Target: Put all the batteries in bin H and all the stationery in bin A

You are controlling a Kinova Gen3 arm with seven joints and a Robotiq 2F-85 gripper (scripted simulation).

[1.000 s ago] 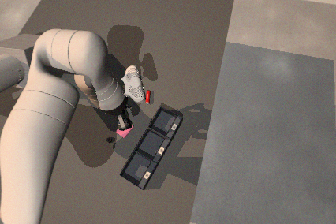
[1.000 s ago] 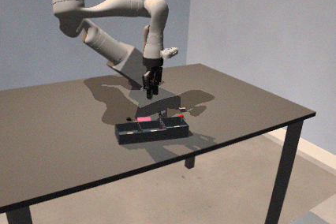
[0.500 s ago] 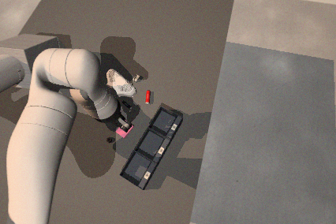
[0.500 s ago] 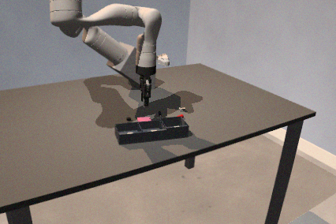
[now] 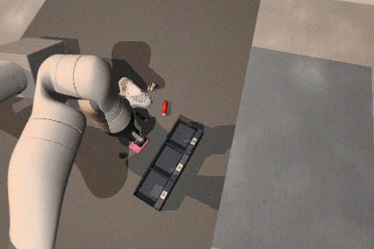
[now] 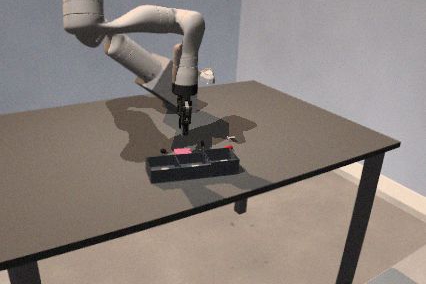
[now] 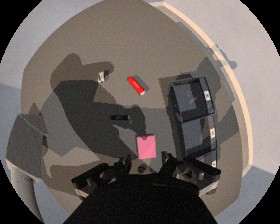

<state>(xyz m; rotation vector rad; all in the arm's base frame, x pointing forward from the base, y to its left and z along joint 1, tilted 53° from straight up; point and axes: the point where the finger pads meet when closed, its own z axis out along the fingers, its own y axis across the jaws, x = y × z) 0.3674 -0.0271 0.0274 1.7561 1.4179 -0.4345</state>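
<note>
Now: the flat pink piece 90 mm below my hand. Also, from my hand: dark round thing 90 mm below, 50 mm to the right, 40 mm behind; three joined bins 120 mm ahead, 70 mm below, 30 mm to the right; red battery 140 mm to the left, 80 mm below, 40 mm ahead.
</note>
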